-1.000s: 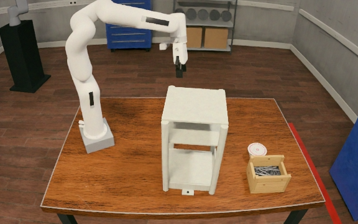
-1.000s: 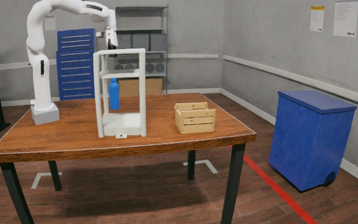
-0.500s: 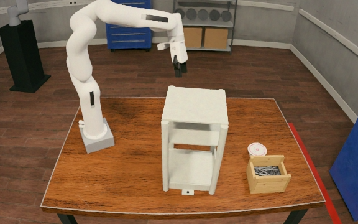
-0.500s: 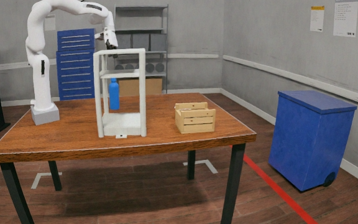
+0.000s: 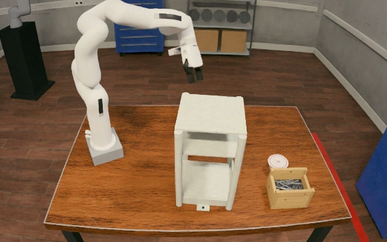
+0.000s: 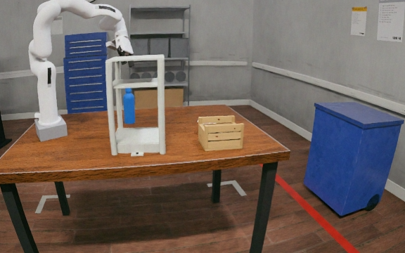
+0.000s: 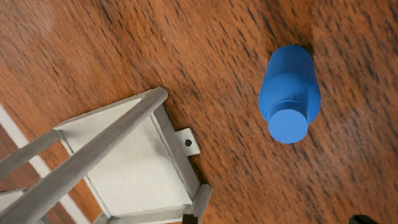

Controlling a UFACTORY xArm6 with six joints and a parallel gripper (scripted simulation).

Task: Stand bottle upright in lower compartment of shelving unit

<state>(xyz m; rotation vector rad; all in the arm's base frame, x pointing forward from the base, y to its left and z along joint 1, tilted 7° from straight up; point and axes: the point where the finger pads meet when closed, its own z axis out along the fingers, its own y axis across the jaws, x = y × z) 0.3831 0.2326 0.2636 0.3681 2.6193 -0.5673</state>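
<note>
Now: the blue bottle 20 cm below my hand. From my hand the other things lie so: shelving unit: 10 cm ahead, 32 cm to the right, 14 cm below; then white round disc: 41 cm ahead, 18 cm to the right, 30 cm below; then wooden crate: 45 cm ahead, 33 cm to the right, 28 cm below.
</note>
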